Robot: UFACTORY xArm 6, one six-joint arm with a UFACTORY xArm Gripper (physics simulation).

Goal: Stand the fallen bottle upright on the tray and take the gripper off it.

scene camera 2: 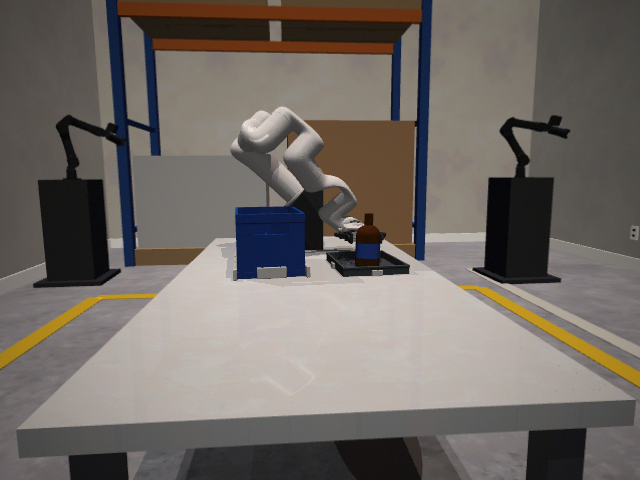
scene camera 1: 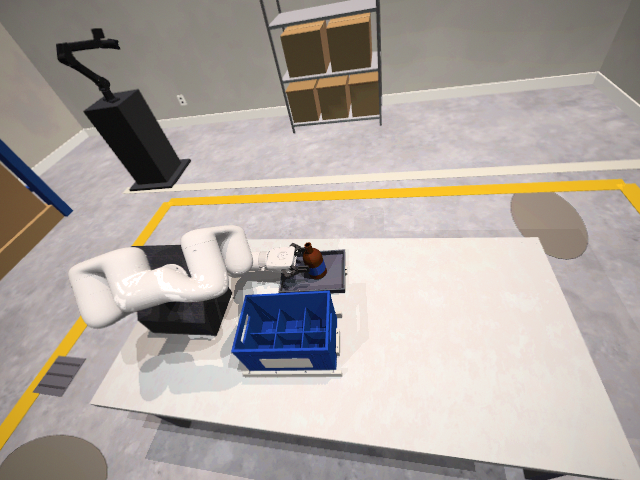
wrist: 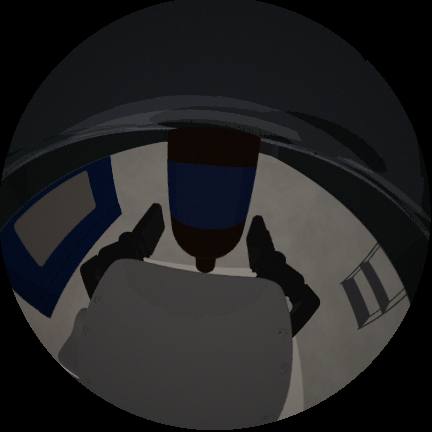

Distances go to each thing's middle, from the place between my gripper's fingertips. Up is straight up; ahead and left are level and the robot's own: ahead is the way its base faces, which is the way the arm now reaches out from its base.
My hand is 10 mm short of the brown bottle (wrist: 210, 170).
